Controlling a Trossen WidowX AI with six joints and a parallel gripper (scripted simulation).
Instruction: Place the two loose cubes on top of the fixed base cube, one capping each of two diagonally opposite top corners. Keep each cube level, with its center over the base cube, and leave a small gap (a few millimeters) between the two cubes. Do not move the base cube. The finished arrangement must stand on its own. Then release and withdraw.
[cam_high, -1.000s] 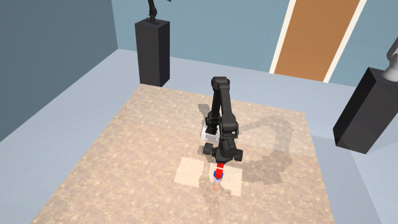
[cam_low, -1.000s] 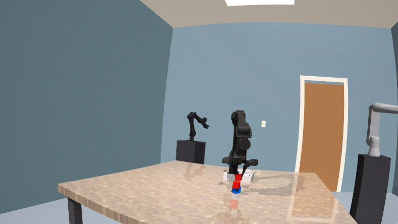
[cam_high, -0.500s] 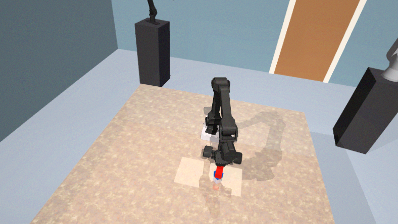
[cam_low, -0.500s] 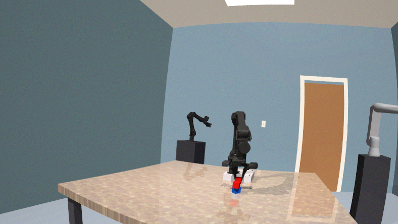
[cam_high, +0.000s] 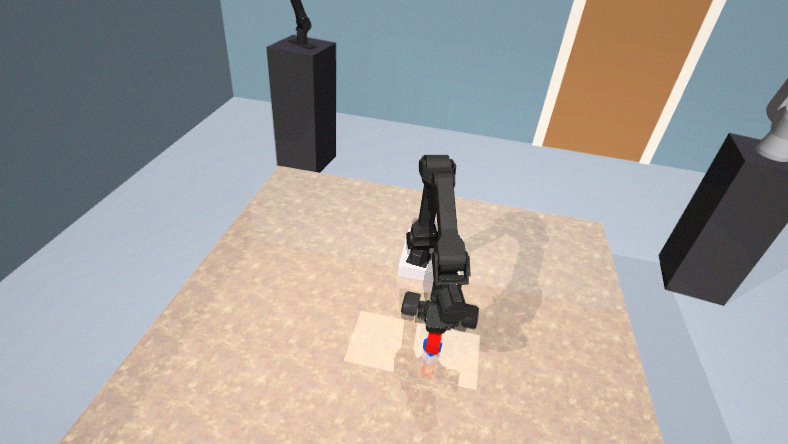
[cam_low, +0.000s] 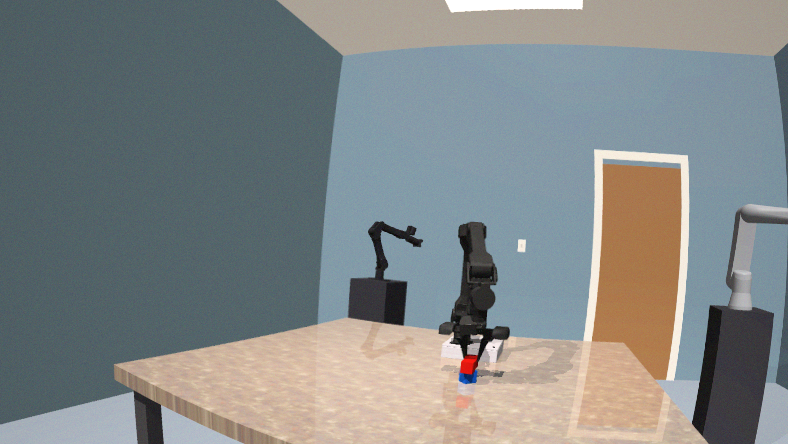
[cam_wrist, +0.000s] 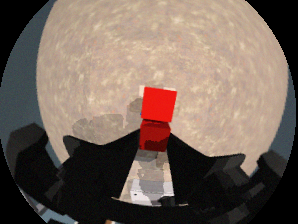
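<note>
My gripper tip is 4 cm above the blue cube and 2 cm short of it.
</note>
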